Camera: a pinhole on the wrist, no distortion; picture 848 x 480 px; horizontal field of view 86.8 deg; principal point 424.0 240.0 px. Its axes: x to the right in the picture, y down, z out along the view. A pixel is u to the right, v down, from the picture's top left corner.
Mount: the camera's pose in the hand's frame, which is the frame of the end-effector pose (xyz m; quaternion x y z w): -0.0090 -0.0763 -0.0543 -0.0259 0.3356 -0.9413 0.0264
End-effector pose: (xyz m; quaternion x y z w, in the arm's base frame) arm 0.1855 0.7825 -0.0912 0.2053 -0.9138 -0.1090 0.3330
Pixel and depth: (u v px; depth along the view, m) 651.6 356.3 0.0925
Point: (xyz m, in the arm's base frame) 0.2644 0.6652 -0.1739
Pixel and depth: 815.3 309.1 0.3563
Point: 0.3713 0.6014 -0.5271
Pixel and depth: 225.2 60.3 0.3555
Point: -0.0761 0.5665 -0.2881
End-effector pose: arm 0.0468 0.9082 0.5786 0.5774 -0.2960 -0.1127 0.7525
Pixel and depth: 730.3 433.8 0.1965
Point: -0.0351 0.8500 0.2889
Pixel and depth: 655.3 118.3 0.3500
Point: -0.2100 0.6957 0.3495
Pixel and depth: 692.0 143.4 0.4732
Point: -0.3308 0.6369 0.2620
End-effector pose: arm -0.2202 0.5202 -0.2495 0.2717 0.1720 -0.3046 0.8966
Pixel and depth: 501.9 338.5 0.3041
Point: -0.4366 0.2395 -0.2432
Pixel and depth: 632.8 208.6 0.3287
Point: -0.4715 0.2700 -0.1145
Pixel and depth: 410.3 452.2 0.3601
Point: -0.4577 0.1477 -0.3385
